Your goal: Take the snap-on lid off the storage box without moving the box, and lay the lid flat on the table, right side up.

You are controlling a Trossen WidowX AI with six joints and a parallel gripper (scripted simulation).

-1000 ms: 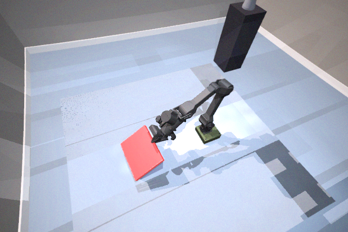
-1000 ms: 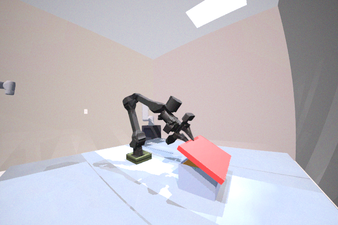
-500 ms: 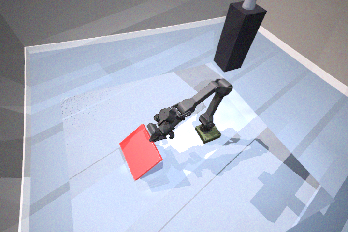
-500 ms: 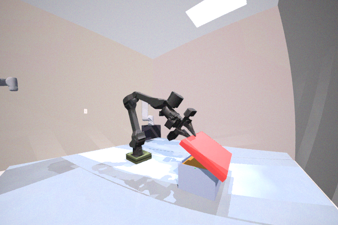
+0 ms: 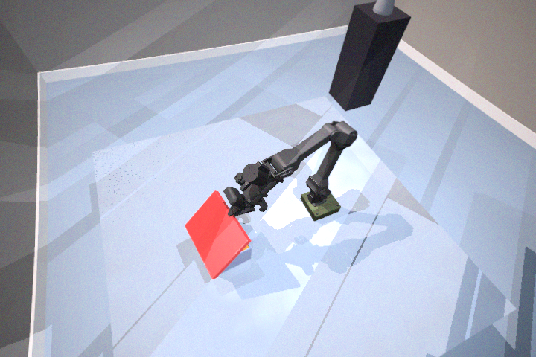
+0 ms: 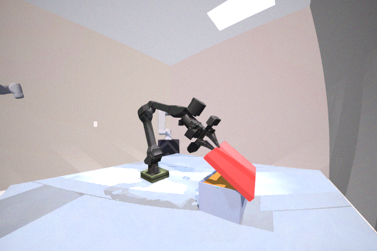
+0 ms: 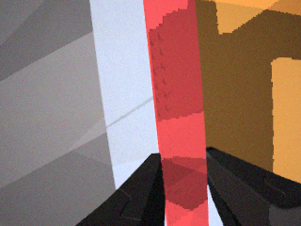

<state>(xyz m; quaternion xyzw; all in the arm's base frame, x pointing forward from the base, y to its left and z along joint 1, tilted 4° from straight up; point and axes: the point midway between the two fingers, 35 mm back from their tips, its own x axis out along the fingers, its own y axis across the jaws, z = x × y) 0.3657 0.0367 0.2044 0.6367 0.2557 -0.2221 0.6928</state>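
My gripper tip is now 60 mm short of the red lid, 20 mm to the right of it and 50 mm above it. Also, from my gripper tip: box 40 mm ahead, 160 mm below.
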